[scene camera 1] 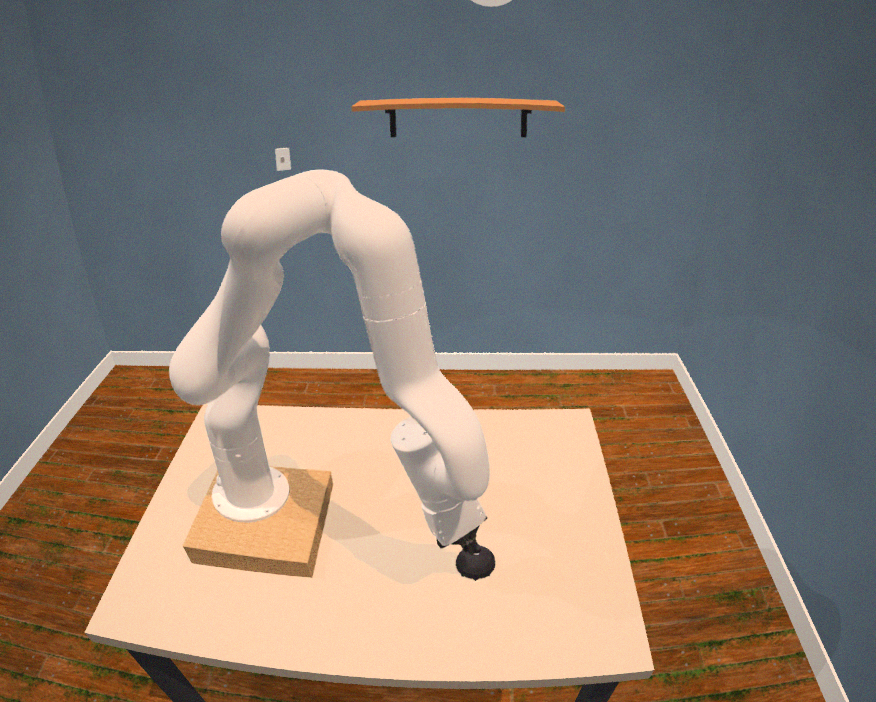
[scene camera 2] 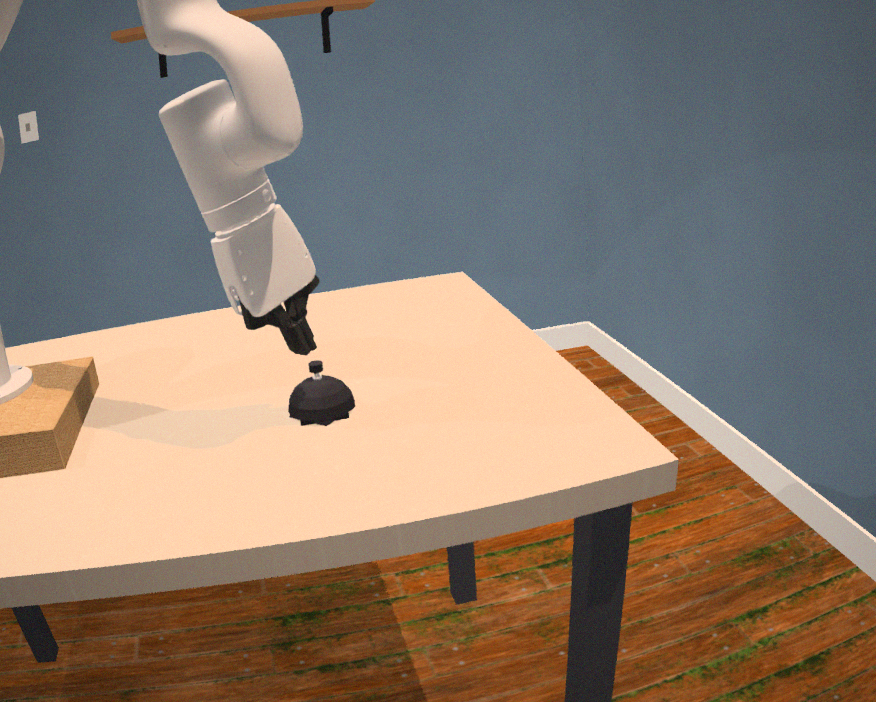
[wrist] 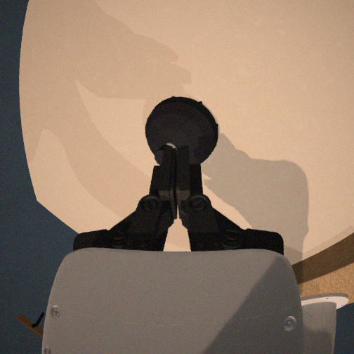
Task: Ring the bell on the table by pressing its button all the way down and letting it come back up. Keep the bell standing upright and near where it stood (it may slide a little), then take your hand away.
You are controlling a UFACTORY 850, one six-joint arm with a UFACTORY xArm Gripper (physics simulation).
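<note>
A dark domed bell stands upright on the table. Its small black button stands raised on a light stem above the dome. My gripper is shut and empty, tilted, with its fingertips a little above the button and slightly to its left in the scene camera 2 view. A small gap shows between them there. In the wrist view the fingertips overlap the near part of the dome and hide most of the button.
The arm's base stands on a wooden block at the left of the table. A wall shelf hangs on the back wall, behind and far above the table. The table's front edge lies nearer the camera than the bell.
</note>
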